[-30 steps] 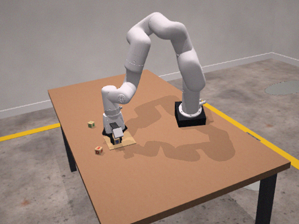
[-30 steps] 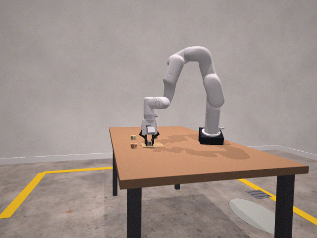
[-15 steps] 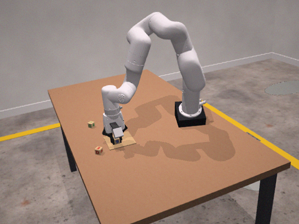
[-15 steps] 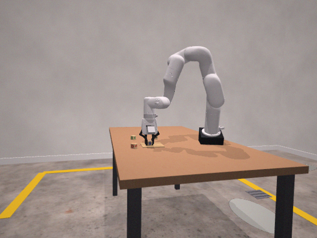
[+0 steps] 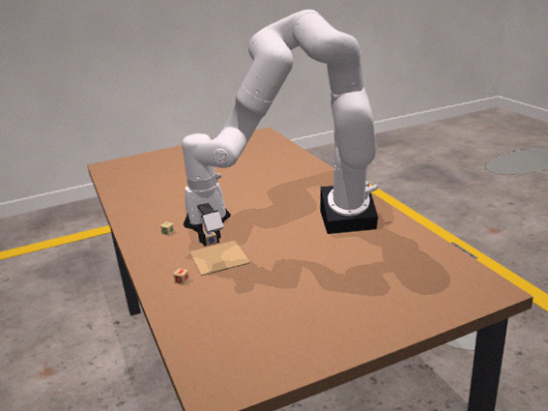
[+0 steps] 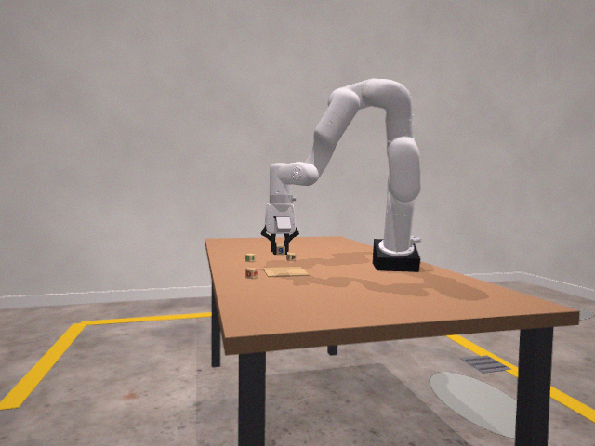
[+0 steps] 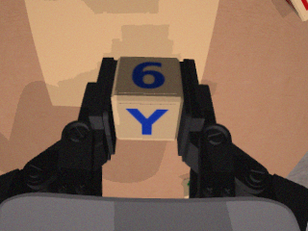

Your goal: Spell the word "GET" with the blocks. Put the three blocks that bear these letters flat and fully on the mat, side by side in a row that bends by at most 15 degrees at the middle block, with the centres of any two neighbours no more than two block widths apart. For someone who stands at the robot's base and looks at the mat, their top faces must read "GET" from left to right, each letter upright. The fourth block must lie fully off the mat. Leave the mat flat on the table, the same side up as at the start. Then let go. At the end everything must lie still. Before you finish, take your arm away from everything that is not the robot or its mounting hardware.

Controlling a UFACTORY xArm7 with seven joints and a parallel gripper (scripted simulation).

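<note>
Now: the tan mat 9 cm below my hand, 2 cm to the right of it and 2 cm behind it. Round my hand: green-lettered block (25 cm to the right, 7 cm below, 6 cm ahead); black-lettered block (24 cm to the right, 10 cm behind, 7 cm below); red-lettered block (10 cm ahead, 7 cm below, 4 cm to the left).
</note>
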